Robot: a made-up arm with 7 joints.
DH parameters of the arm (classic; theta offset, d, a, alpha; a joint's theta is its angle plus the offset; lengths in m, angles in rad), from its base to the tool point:
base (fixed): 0 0 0 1.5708
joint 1: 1.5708 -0.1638 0 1.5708
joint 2: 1.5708 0 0 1.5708
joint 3: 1.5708 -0.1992 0 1.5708
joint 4: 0 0 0 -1.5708
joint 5: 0 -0.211 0 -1.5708
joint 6: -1.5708 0 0 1.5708
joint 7: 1.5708 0 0 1.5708
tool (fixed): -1.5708 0 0 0
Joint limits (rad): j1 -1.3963..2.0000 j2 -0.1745..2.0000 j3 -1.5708..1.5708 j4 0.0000..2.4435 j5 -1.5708..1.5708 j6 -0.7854..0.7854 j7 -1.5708..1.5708
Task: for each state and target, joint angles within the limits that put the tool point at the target. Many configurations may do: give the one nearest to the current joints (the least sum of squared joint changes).
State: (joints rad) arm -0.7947 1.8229 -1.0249 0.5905 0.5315 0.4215 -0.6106
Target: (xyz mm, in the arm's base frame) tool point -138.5 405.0 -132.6
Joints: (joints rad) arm -1.0735 1.6483 -1.3273 1.4427 0.5315 0.4215 -0.6106
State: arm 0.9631 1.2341 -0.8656 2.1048 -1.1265 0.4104 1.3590
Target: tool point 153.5 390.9 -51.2
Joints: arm 0.7701 1.8283 -1.2086 1.6475 -1.1265 0.4104 1.3590
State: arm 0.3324 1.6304 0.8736 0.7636 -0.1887 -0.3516 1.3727
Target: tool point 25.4 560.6 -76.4
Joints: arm -0.0445 1.2335 1.1259 0.3224 -0.1887 -0.3516 1.3727
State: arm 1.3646 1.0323 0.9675 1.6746 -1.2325 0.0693 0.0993
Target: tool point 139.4 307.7 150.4
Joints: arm 1.1864 0.6545 0.3493 1.8287 -1.2325 0.0693 0.0993
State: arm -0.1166 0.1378 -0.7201 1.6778 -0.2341 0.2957 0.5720
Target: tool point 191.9 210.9 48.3
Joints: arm 0.6557 0.5140 0.0127 2.1053 -0.2341 0.2957 0.5720
